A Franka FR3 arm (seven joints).
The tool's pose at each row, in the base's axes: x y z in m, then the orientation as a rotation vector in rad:
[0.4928, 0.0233, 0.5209, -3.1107, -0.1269, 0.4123]
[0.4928, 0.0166, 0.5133, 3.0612, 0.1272, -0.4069]
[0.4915, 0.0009, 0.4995, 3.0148, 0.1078, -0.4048]
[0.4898, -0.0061, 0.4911, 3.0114, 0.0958, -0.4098]
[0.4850, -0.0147, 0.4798, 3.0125, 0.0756, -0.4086]
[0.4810, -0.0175, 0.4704, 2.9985, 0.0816, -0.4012]
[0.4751, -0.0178, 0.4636, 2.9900, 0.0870, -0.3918]
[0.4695, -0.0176, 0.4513, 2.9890, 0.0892, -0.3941]
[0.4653, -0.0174, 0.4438, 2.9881, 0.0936, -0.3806]
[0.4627, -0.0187, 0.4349, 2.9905, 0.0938, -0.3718]
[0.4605, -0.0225, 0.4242, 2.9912, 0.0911, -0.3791]
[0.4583, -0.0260, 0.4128, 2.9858, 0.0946, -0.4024]
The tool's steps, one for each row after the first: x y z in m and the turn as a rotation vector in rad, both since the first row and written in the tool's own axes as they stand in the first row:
[0.0014, 0.0068, 0.0074, -0.0516, -0.0028, 0.0053]
[0.0025, 0.0225, 0.0212, -0.0966, -0.0074, 0.0229]
[0.0025, 0.0294, 0.0298, -0.0985, -0.0111, 0.0310]
[0.0001, 0.0377, 0.0421, -0.0964, -0.0102, 0.0441]
[-0.0015, 0.0403, 0.0522, -0.1117, -0.0072, 0.0419]
[-0.0054, 0.0402, 0.0603, -0.1218, -0.0021, 0.0395]
[-0.0076, 0.0397, 0.0737, -0.1225, -0.0037, 0.0381]
[-0.0097, 0.0393, 0.0820, -0.1258, 0.0049, 0.0355]
[-0.0100, 0.0405, 0.0913, -0.1247, 0.0110, 0.0353]
[-0.0096, 0.0442, 0.1022, -0.1228, 0.0063, 0.0368]
[-0.0090, 0.0476, 0.1138, -0.1247, -0.0095, 0.0347]

